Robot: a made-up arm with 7 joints. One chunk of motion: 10 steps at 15 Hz.
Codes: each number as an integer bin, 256 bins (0 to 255) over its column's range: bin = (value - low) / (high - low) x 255, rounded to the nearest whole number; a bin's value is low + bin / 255 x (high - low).
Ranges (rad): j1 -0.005..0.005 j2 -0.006..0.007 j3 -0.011..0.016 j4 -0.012..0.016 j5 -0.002..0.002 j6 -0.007..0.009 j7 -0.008..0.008
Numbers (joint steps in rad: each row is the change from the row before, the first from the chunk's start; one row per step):
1: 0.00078 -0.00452 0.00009 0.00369 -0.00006 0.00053 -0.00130
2: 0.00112 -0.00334 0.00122 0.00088 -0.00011 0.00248 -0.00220
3: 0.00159 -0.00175 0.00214 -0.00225 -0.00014 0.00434 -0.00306
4: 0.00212 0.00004 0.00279 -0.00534 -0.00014 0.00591 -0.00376
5: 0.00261 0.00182 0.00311 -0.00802 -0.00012 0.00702 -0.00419
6: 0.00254 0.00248 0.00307 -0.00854 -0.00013 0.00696 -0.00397
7: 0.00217 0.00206 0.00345 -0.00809 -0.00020 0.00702 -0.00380
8: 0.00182 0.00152 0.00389 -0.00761 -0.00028 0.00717 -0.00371
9: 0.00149 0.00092 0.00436 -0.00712 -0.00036 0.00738 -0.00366
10: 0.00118 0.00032 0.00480 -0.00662 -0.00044 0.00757 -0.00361
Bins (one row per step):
1: 147 29 105 143 124 120 107
2: 156 52 115 117 120 151 92
3: 168 83 124 89 119 181 79
4: 182 118 130 61 119 206 68
5: 194 153 133 36 120 223 61
6: 192 166 133 32 119 222 64
7: 183 158 136 36 115 223 67
8: 174 148 141 40 110 226 68
9: 165 136 145 44 105 229 69
10: 158 124 149 49 99 232 70

